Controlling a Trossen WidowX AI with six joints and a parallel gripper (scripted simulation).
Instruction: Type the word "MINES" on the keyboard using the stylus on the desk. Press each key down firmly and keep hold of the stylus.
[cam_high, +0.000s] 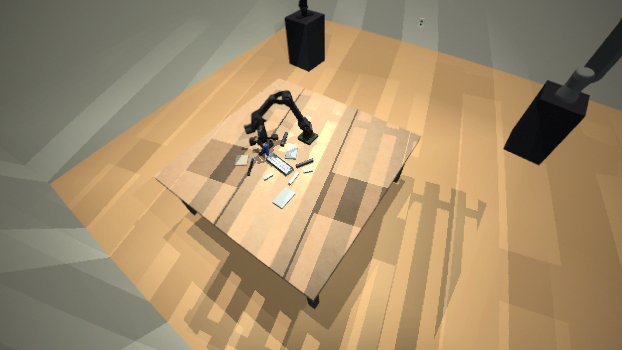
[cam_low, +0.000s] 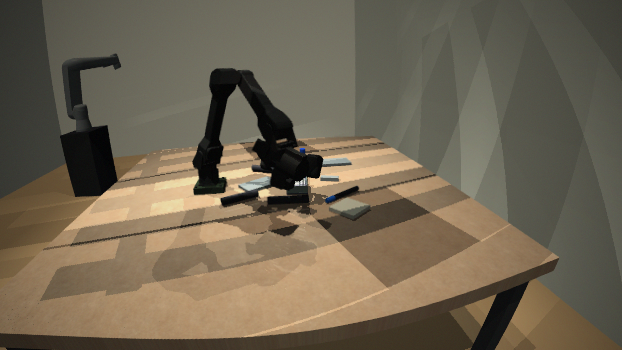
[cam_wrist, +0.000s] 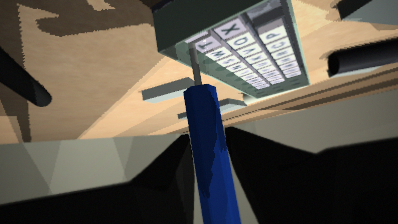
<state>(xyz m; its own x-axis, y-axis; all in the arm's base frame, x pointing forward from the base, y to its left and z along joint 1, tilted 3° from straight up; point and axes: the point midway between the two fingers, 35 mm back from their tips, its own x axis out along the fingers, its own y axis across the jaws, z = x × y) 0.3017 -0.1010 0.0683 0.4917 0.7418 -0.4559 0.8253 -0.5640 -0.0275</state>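
Right now the blue stylus is 10 mm below my gripper tip. Also, from my gripper tip: blue pen: 90 mm ahead, 70 mm to the right, 70 mm below; grey slab: 140 mm behind, 70 mm to the left, 70 mm below; white cylinder: 20 mm ahead, 230 mm to the left, 70 mm below.
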